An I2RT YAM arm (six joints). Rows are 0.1 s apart.
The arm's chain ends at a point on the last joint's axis. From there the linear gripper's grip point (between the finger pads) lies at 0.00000 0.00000 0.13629 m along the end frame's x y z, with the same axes.
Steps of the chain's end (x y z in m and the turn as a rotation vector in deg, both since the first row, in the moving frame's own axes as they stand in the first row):
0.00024 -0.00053 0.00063 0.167 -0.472 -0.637
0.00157 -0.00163 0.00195 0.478 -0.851 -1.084
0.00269 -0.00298 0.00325 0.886 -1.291 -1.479
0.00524 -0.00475 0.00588 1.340 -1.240 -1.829
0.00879 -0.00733 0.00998 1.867 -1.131 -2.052
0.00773 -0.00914 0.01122 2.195 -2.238 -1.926
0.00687 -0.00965 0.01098 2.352 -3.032 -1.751
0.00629 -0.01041 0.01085 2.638 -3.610 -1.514
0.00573 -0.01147 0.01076 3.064 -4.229 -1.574
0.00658 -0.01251 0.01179 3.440 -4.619 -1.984
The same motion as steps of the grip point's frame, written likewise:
-0.00088 -0.00092 0.00062 0.167 -0.472 -0.637
-0.00046 -0.00275 0.00193 0.478 -0.851 -1.084
-0.00041 -0.00505 0.00320 0.886 -1.291 -1.479
0.00224 -0.00789 0.00581 1.340 -1.240 -1.829
0.00602 -0.01172 0.00988 1.867 -1.131 -2.052
0.00232 -0.01427 0.01102 2.195 -2.238 -1.926
-0.00042 -0.01513 0.01067 2.352 -3.032 -1.751
-0.00237 -0.01656 0.01044 2.638 -3.610 -1.514
-0.00441 -0.01861 0.01019 3.064 -4.229 -1.574
-0.00453 -0.02049 0.01110 3.440 -4.619 -1.984

